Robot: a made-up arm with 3 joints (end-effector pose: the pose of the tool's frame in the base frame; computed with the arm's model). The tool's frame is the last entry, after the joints. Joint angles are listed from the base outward.
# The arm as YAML. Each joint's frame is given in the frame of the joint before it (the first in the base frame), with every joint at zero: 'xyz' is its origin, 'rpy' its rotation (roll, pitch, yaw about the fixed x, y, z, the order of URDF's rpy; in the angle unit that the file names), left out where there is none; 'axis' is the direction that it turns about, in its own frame. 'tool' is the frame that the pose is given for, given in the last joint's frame.
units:
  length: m
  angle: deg
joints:
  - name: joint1
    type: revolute
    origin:
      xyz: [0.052, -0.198, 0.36]
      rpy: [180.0, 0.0, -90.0]
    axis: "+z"
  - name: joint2
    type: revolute
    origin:
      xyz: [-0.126, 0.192, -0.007]
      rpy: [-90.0, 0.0, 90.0]
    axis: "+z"
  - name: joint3
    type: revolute
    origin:
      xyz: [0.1, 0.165, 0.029]
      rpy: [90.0, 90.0, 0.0]
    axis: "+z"
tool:
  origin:
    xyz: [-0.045, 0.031, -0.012]
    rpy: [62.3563, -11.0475, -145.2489]
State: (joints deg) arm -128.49 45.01 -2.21
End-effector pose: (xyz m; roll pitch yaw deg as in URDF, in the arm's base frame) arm -0.0036 -0.4475 0.5860 -73.81 30.59 -157.54
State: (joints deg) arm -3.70 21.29 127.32
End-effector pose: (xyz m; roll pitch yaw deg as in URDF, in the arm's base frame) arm -0.1275 -0.0569 0.5484 -138.79 16.75 -73.51
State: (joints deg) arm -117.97 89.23 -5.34
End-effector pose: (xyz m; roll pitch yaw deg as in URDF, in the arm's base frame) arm -0.1140 -0.3052 0.5044 -22.34 28.98 -139.81
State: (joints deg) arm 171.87 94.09 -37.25
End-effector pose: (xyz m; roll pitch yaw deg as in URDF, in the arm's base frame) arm 0.0809 -0.3677 0.5059 -24.10 -3.23 -71.01
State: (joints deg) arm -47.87 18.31 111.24
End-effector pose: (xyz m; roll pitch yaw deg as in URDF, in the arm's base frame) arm -0.1936 -0.2197 0.5497 -133.81 20.76 -12.59
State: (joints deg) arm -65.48 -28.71 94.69
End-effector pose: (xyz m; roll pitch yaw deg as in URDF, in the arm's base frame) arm -0.2479 -0.4164 0.4970 -99.51 -11.31 26.00
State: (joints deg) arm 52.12 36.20 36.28
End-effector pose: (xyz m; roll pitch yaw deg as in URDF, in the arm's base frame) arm 0.1150 0.0624 0.5679 -101.99 44.65 -25.47
